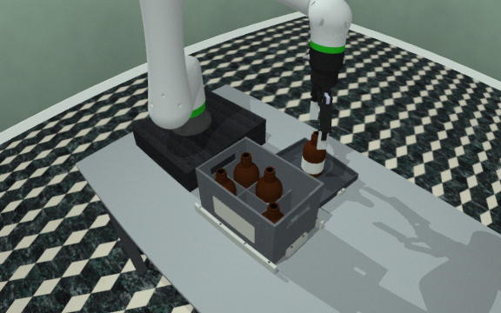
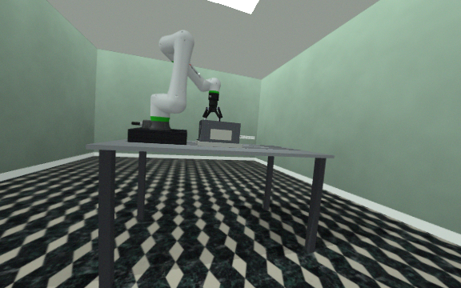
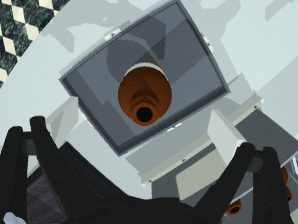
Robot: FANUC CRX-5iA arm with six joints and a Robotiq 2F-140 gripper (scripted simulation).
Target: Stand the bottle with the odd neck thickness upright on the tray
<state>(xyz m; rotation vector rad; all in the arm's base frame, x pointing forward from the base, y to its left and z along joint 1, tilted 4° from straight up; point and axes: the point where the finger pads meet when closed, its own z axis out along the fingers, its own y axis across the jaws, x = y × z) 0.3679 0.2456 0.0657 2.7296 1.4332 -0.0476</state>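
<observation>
Right now the brown bottle is 9 cm below my hand. The rest, counted from my hand: glass bottle (4 cm behind, 23 cm to the right, 8 cm below); crate (6 cm ahead, 26 cm to the right, 9 cm below); dark grey tray (16 cm below).
</observation>
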